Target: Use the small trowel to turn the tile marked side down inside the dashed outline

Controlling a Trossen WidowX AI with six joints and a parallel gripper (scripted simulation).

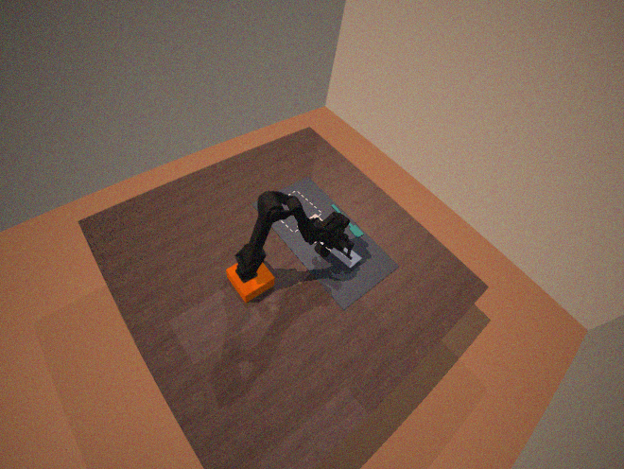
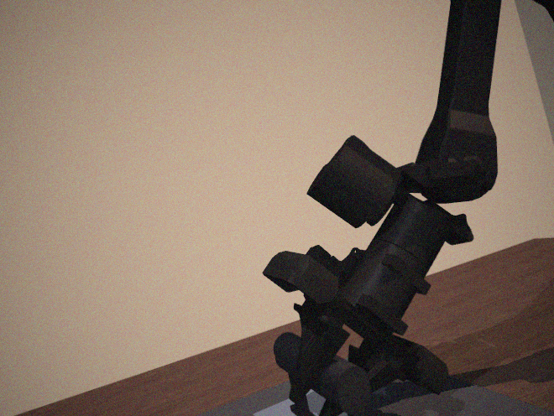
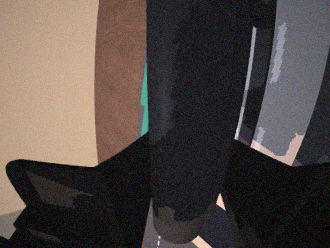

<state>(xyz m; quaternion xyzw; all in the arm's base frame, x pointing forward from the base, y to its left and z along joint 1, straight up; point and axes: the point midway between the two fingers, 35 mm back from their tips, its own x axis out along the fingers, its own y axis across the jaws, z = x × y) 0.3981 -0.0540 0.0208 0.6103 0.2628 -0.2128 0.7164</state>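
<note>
The grey mat lies 8 cm below my gripper tip, 7 cm to the left of it and 3 cm behind it. Round my gripper tip: slim teal tool 11 cm ahead, 6 cm to the left, 5 cm below; trowel 3 cm behind, 1 cm below; cream tile 12 cm to the left, 5 cm below, 4 cm behind.
</note>
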